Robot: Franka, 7 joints.
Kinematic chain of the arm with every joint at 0, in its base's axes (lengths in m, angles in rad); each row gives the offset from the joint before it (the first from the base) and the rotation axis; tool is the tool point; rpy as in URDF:
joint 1: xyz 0 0 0.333 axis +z
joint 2: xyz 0 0 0 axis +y
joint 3: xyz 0 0 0.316 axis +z
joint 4: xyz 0.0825 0 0 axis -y
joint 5: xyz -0.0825 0 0.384 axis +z
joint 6: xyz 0 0 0 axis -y
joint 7: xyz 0.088 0 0 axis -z
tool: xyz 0 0 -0.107 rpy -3.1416 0 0
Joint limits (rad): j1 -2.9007..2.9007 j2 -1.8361..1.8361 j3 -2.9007..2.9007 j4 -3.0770..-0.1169 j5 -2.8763..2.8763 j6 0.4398..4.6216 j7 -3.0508..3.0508
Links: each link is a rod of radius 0.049 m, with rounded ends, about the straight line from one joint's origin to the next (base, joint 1, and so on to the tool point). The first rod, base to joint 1, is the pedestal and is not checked.
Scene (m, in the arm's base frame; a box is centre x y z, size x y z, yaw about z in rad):
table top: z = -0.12
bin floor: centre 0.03 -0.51 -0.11 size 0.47 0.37 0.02 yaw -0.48
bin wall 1: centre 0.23 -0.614 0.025 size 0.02 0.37 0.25 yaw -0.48
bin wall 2: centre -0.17 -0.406 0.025 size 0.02 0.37 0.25 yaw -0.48
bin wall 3: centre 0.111 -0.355 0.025 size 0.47 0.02 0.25 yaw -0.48
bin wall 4: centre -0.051 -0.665 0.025 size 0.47 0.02 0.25 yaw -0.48
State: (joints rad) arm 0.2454 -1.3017 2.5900 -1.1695 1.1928 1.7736 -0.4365
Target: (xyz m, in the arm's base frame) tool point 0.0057 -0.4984 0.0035
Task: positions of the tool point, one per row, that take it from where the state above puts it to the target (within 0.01 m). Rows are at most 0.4 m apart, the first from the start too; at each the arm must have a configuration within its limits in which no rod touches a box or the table.
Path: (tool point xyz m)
1: -0.6371 0.3341 0.1475
2: -0.4399 0.5709 0.3011
3: -0.1399 0.6726 0.4501
4: 0.1820 0.6008 0.5662
5: 0.4308 0.3710 0.6265
6: 0.5326 0.0523 0.6206
7: 0.4639 -0.2550 0.5526
8: 0.2611 -0.4564 0.4408
9: 0.0057 -0.4984 0.3125
10: 0.0030 -0.5202 0.2173
11: 0.0030 -0.5212 0.1126
12: 0.0057 -0.4984 0.0035

